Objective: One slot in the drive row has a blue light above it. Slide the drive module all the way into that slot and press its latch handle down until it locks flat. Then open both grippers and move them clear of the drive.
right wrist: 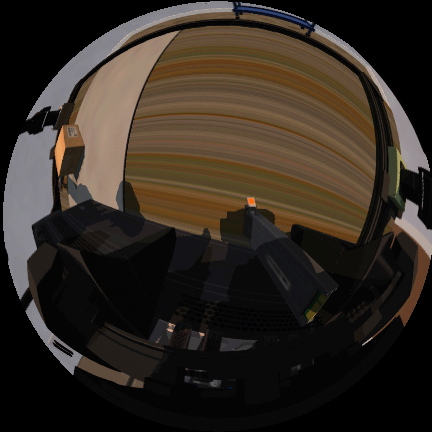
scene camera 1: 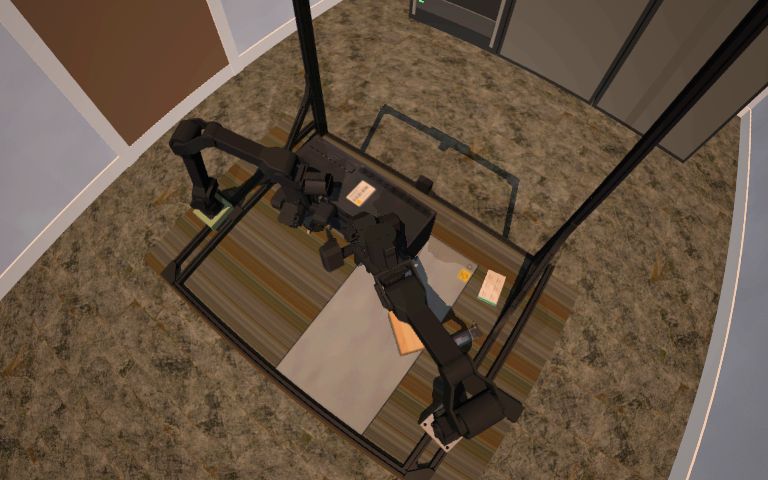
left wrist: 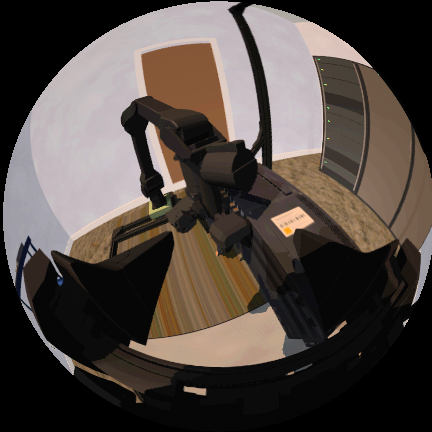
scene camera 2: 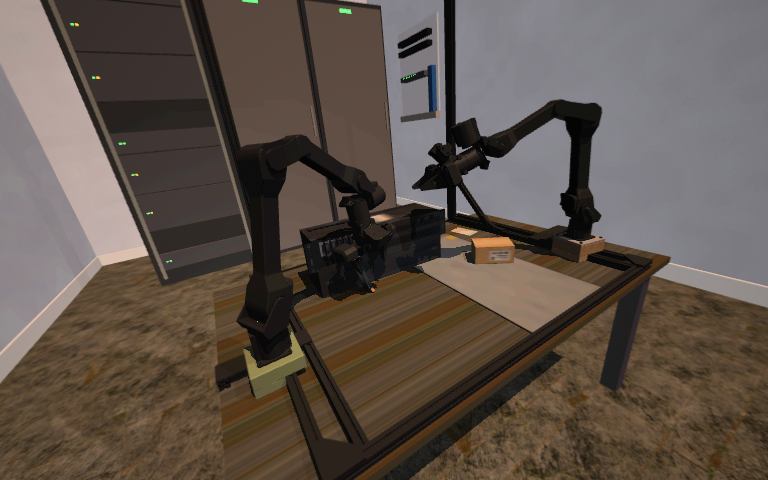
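Seen in the pictures: left gripper, fingertip midpoint: (scene camera 1: 343,221) (left wrist: 235,236) (scene camera 2: 416,188); right gripper, fingertip midpoint: (right wrist: 235,232) (scene camera 1: 310,222) (scene camera 2: 373,267); left arm's base, origin of the base link: (scene camera 1: 447,425) (scene camera 2: 578,236); right arm's base, origin of the base link: (scene camera 1: 211,207) (left wrist: 158,202) (scene camera 2: 272,351).
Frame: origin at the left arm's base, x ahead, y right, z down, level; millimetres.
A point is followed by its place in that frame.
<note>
The black drive chassis (scene camera 1: 396,206) {x 500, y 277, z -114 mm} (scene camera 2: 425,237) {x 453, y 188, z -32 mm} (left wrist: 265,185) stands at the table's back. A slim dark bar (right wrist: 280,265) {x 706, y 100, z -27 mm} with an orange tip (right wrist: 251,202) {x 681, y 85, z 50 mm} (scene camera 2: 372,289) {x 681, y 85, z 50 mm} shows in the right wrist view, slanting out from the chassis; it looks like the drive module or its handle. Its seating and latch are unclear, and no blue light shows. My right gripper (scene camera 2: 365,272) {x 668, y 95, z -15 mm} (right wrist: 235,232) {x 668, y 95, z -15 mm} is open and low at the chassis front, the bar nearer its right-hand finger in the right wrist view. My left gripper (scene camera 2: 417,185) {x 511, y 114, z -216 mm} is open and empty, raised above the chassis's right part.
A cardboard box (scene camera 1: 405,338) {x 239, y 75, z -1 mm} (scene camera 2: 491,250) {x 279, y 71, z 12 mm} (right wrist: 66,150) {x 320, y 100, z 7 mm} stands on the grey mat (scene camera 1: 334,345) {x 359, y -75, z 59 mm} (scene camera 2: 504,288) {x 345, y -70, z 59 mm} (right wrist: 107,110) {x 386, y 14, z 59 mm}. A pale card (scene camera 1: 491,286) {x 180, y 381, z 60 mm} and a small cylinder (scene camera 1: 464,338) {x 129, y 206, z 52 mm} lie toward the right. Dark frame rails (scene camera 1: 288,407) edge the table; a post (scene camera 2: 450,113) {x 141, y 539, z -421 mm} rises behind.
</note>
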